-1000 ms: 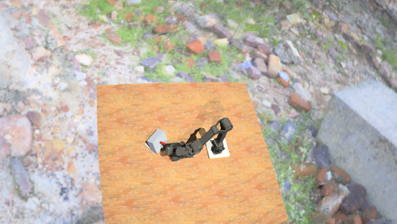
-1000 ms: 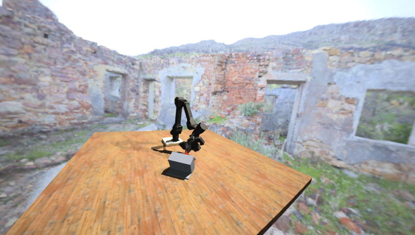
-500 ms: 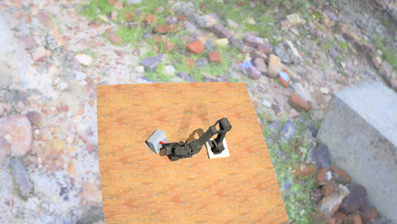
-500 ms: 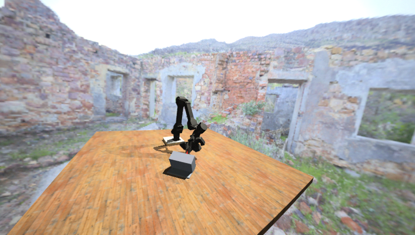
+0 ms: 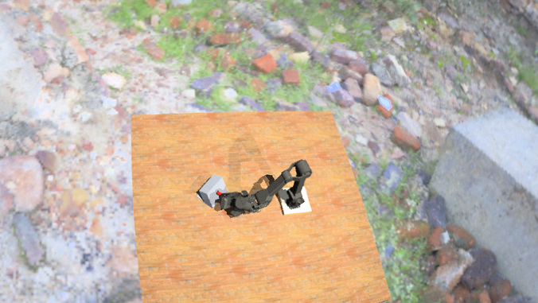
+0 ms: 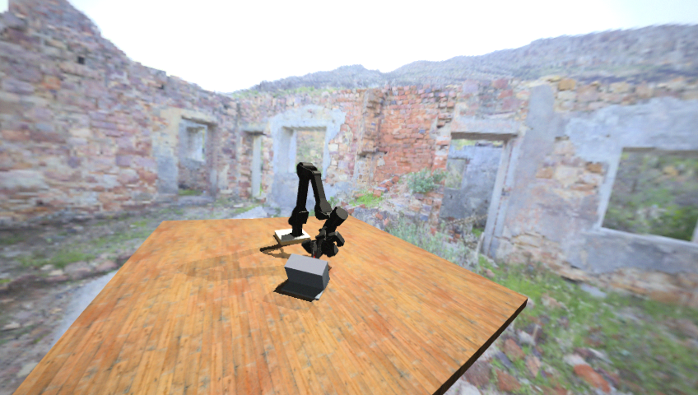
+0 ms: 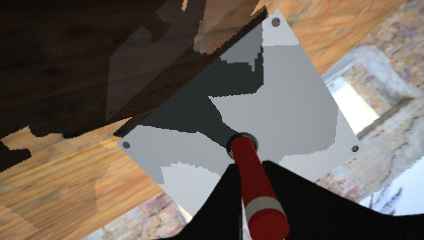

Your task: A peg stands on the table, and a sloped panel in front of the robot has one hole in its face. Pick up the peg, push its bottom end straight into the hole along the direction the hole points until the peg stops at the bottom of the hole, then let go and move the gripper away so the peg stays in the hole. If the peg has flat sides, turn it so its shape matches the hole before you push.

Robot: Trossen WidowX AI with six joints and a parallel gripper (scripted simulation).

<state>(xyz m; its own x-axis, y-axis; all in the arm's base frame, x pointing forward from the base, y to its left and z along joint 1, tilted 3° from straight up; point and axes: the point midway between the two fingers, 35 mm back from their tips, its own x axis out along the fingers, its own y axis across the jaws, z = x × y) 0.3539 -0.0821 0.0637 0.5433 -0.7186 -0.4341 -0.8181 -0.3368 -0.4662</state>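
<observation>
My gripper tip is 30 mm short of the grey sloped panel, 40 mm to the left of it and 30 mm above it. Also, from my gripper tip: round red peg 10 mm behind, 10 mm to the left, 10 mm above.
</observation>
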